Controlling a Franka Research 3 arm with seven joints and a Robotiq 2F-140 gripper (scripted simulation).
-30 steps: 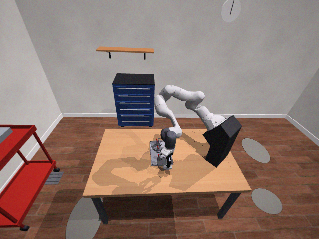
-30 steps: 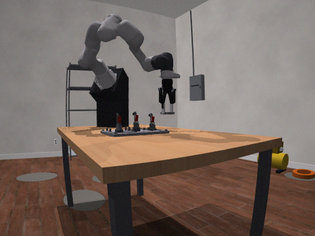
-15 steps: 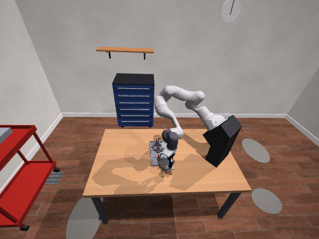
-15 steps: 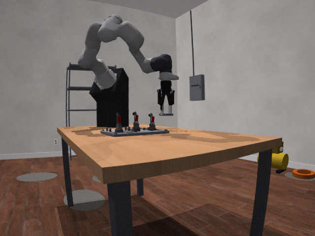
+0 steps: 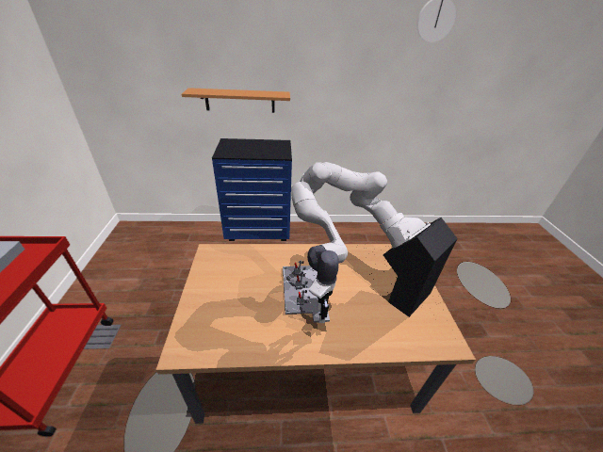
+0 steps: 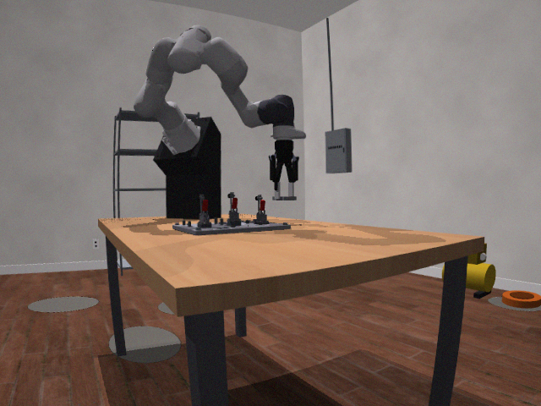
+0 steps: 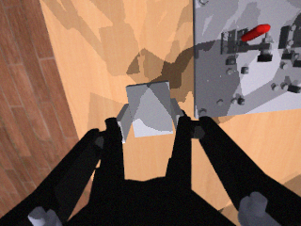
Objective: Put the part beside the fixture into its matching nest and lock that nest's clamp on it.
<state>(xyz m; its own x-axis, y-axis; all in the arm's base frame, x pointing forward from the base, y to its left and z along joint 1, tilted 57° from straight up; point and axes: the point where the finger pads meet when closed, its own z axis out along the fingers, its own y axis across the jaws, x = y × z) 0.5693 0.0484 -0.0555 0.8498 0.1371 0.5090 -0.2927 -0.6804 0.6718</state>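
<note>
Now: hand 3 cm above the grey block part. From my hand the other things lie so: grey fixture plate 4 cm behind, 27 cm to the right, 12 cm below.
</note>
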